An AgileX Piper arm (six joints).
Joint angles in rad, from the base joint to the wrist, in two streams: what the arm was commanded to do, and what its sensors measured. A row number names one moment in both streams.
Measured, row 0:
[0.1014, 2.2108, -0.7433, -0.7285, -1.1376, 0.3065]
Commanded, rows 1 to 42:
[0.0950, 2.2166, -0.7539, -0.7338, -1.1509, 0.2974]
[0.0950, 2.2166, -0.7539, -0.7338, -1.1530, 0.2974]
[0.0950, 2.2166, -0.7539, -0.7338, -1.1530, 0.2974]
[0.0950, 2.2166, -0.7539, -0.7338, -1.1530, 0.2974]
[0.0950, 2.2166, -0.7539, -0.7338, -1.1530, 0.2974]
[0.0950, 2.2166, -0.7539, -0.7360, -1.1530, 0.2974]
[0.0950, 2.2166, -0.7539, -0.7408, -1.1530, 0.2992]
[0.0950, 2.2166, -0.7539, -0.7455, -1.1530, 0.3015]
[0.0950, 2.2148, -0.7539, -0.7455, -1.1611, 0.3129]
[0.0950, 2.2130, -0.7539, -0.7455, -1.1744, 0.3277]
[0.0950, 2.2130, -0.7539, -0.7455, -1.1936, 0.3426]
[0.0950, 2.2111, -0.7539, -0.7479, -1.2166, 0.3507]
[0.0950, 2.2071, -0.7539, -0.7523, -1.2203, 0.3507]
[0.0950, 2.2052, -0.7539, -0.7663, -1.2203, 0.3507]
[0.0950, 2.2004, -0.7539, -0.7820, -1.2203, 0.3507]
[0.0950, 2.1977, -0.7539, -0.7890, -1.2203, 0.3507]
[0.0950, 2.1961, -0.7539, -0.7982, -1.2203, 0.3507]
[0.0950, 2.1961, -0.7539, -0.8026, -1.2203, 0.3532]
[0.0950, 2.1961, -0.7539, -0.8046, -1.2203, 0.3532]
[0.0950, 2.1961, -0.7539, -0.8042, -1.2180, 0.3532]
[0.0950, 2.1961, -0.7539, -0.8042, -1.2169, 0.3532]
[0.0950, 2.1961, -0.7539, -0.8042, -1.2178, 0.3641]
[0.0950, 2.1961, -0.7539, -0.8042, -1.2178, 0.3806]
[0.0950, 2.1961, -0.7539, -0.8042, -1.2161, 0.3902]
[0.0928, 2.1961, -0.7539, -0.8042, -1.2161, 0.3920]
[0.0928, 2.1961, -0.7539, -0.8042, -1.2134, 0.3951]
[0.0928, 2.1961, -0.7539, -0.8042, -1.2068, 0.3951]
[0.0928, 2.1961, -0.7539, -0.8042, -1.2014, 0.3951]
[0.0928, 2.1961, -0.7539, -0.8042, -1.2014, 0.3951]
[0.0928, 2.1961, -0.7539, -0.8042, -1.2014, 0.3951]
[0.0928, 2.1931, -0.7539, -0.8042, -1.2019, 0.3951]
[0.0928, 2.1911, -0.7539, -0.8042, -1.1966, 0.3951]
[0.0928, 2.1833, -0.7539, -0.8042, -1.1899, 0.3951]
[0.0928, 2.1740, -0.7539, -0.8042, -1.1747, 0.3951]
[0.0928, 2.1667, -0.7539, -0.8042, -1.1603, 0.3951]
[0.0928, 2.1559, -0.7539, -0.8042, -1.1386, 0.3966]
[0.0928, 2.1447, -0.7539, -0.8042, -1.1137, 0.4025]
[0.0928, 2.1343, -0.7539, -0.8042, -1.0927, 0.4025]
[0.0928, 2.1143, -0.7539, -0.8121, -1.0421, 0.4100]
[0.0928, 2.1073, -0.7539, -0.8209, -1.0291, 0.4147]
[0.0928, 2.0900, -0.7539, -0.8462, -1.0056, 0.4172]
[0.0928, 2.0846, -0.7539, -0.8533, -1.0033, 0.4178]
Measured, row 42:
[0.1014, 2.1171, -0.7492, -0.8133, -1.0507, 0.4068]
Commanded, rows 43 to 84:
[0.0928, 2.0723, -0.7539, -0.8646, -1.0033, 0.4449]
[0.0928, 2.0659, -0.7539, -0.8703, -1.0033, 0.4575]
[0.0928, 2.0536, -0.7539, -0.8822, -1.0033, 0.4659]
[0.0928, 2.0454, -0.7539, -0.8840, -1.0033, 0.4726]
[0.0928, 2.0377, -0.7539, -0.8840, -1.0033, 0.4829]
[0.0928, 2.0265, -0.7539, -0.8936, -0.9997, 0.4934]
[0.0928, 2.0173, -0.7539, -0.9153, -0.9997, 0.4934]
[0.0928, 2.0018, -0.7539, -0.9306, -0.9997, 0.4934]
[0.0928, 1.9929, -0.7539, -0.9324, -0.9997, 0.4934]
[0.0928, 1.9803, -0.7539, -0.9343, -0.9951, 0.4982]
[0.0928, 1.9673, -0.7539, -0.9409, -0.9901, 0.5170]
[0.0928, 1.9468, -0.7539, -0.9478, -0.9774, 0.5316]
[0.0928, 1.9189, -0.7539, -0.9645, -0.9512, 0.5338]
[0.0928, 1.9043, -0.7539, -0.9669, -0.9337, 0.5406]
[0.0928, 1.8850, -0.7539, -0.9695, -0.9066, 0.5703]
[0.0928, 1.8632, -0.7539, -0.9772, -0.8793, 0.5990]
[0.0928, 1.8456, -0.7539, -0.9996, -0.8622, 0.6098]
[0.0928, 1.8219, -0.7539, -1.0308, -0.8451, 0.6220]
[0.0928, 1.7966, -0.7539, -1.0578, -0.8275, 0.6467]
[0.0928, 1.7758, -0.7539, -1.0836, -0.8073, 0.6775]
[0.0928, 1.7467, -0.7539, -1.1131, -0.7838, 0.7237]
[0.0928, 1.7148, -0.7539, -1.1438, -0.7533, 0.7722]
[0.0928, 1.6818, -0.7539, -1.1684, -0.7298, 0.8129]
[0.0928, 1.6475, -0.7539, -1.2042, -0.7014, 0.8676]
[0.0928, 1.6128, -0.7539, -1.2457, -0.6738, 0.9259]
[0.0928, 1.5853, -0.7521, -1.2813, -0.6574, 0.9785]
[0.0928, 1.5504, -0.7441, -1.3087, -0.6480, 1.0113]
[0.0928, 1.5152, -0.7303, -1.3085, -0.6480, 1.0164]
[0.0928, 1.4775, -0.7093, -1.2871, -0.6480, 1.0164]
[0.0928, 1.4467, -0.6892, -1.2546, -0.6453, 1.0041]
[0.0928, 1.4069, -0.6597, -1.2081, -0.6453, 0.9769]
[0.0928, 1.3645, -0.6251, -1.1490, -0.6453, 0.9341]
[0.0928, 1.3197, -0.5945, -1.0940, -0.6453, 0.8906]
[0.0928, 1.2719, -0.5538, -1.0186, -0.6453, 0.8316]
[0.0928, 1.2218, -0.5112, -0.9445, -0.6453, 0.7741]
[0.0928, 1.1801, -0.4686, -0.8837, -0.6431, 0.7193]
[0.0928, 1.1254, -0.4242, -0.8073, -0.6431, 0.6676]
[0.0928, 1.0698, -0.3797, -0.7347, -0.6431, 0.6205]
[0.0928, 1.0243, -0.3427, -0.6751, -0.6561, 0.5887]
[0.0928, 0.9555, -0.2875, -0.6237, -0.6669, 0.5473]
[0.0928, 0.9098, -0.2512, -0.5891, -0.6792, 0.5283]
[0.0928, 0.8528, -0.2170, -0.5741, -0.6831, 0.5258]
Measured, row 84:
[0.1014, 1.0355, -0.3584, -0.7354, -0.6579, 0.6330]
